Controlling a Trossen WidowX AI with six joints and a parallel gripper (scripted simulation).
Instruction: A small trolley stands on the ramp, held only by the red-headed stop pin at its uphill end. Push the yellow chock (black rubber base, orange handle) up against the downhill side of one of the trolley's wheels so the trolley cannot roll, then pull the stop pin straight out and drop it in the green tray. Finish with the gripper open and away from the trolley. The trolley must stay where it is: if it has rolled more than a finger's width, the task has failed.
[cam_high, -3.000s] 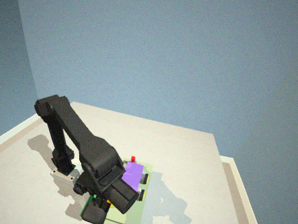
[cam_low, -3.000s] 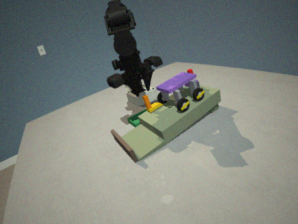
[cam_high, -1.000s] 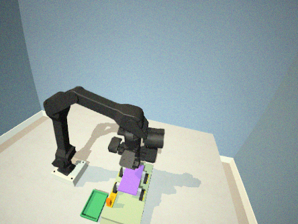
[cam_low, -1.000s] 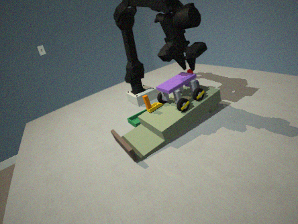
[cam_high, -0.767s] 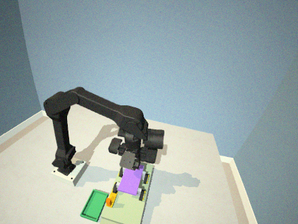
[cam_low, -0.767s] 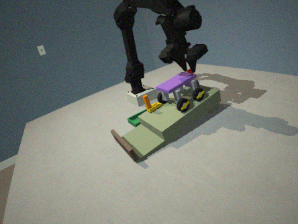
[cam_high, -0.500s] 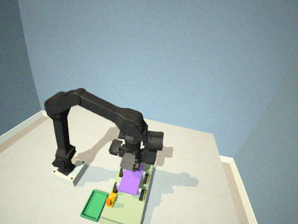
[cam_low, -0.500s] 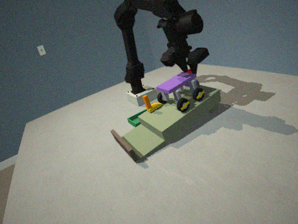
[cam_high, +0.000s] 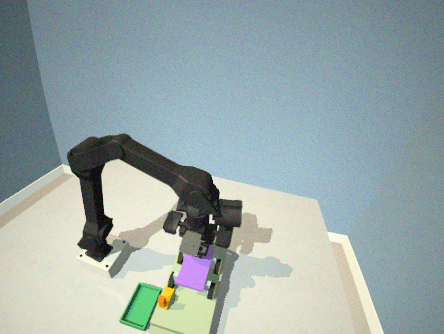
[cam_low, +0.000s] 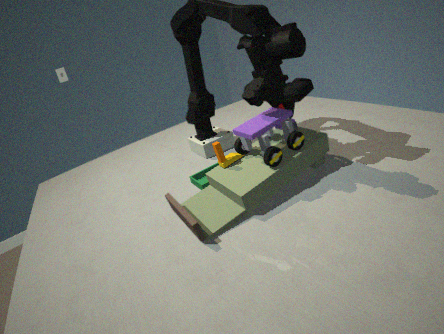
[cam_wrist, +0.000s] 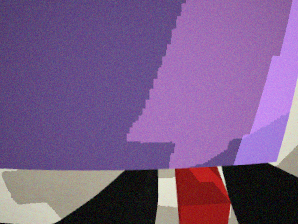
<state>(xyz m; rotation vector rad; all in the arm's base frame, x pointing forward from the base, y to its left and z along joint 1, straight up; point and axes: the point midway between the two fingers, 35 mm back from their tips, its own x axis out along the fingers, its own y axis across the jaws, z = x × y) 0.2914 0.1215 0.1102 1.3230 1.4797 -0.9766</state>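
My gripper tip is now 20 mm past the yellow chock, 180 mm to the left of it and 40 mm above it. Also, from my gripper tip: trolley 30 mm ahead, 90 mm to the right, 20 mm below; then pale green ramp 30 mm ahead, 90 mm to the right, 80 mm below; then red-headed stop pin right at my gripper tip.
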